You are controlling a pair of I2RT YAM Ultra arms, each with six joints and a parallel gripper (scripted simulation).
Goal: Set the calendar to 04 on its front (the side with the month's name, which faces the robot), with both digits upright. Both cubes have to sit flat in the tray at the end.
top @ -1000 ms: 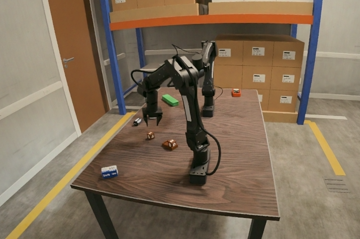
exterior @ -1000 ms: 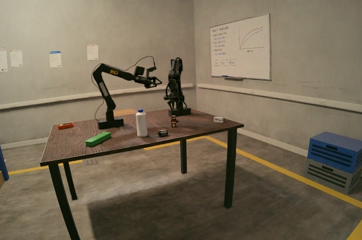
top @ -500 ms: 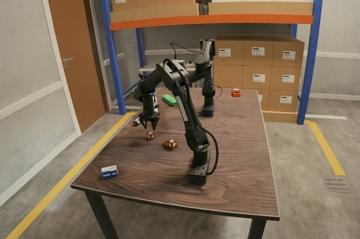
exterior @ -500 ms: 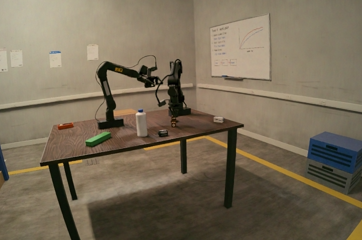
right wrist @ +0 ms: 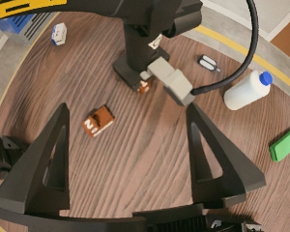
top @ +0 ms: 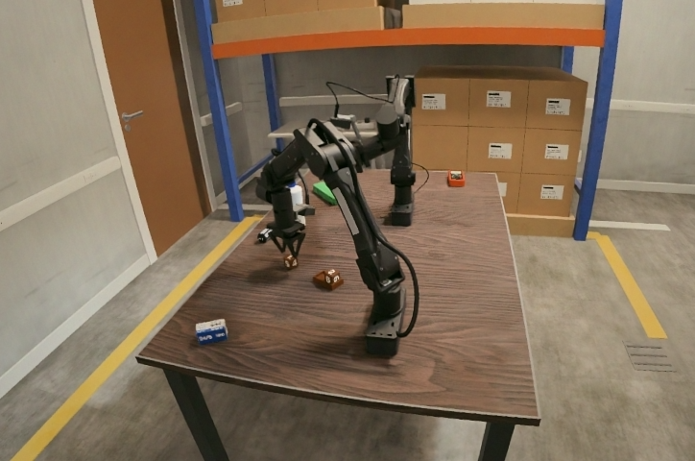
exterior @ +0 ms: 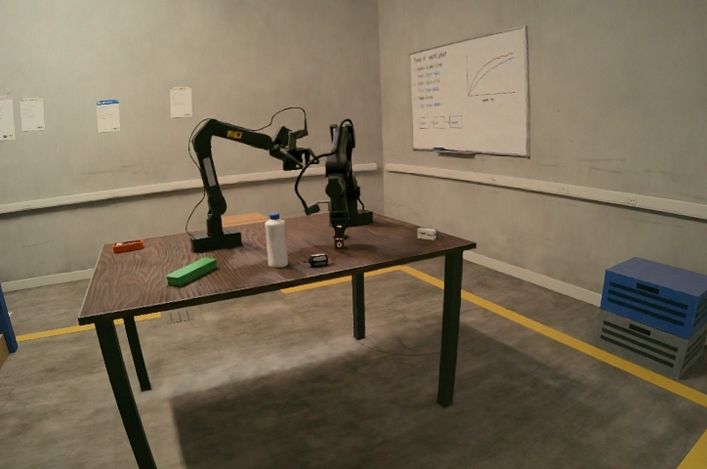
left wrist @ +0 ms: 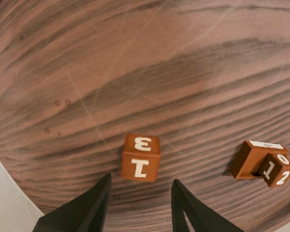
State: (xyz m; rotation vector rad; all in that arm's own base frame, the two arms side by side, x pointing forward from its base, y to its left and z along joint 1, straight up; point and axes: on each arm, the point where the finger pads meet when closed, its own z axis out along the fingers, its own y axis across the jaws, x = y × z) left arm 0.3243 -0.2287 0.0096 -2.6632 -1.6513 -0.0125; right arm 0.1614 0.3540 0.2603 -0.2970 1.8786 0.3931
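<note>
The brown calendar tray lies 130 mm behind my left hand, 70 mm to the left of it and 40 mm below it. Also, from my left hand: black item: 180 mm to the right, 140 mm ahead, 30 mm below.
</note>
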